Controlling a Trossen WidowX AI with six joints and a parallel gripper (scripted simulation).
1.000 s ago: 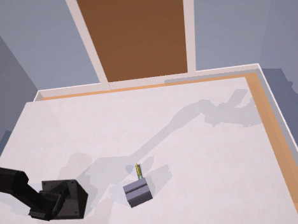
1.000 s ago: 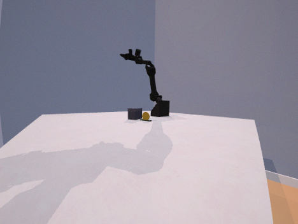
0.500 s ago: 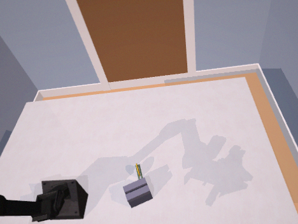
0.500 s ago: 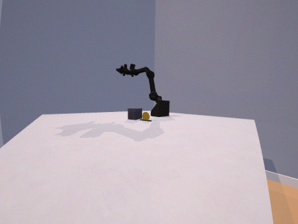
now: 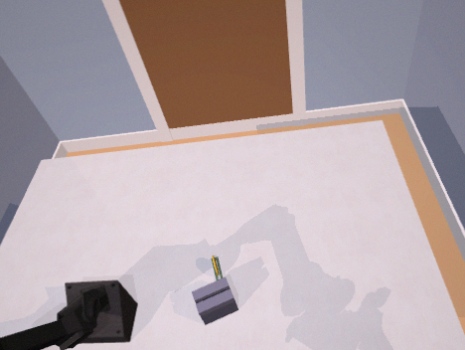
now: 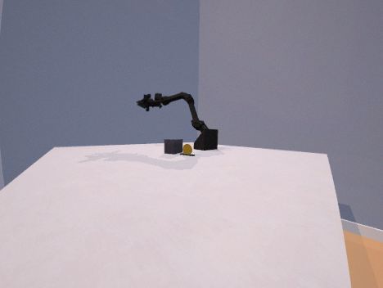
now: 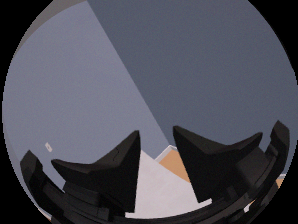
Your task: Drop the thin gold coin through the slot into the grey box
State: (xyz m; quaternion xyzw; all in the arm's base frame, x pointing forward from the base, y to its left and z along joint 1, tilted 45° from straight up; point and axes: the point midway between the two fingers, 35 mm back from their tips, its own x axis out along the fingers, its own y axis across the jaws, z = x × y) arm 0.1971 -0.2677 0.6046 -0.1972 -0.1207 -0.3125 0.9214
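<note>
The gold coin lies 720 mm to the left of my gripper tip, 350 mm below it and 100 mm ahead of it.
</note>
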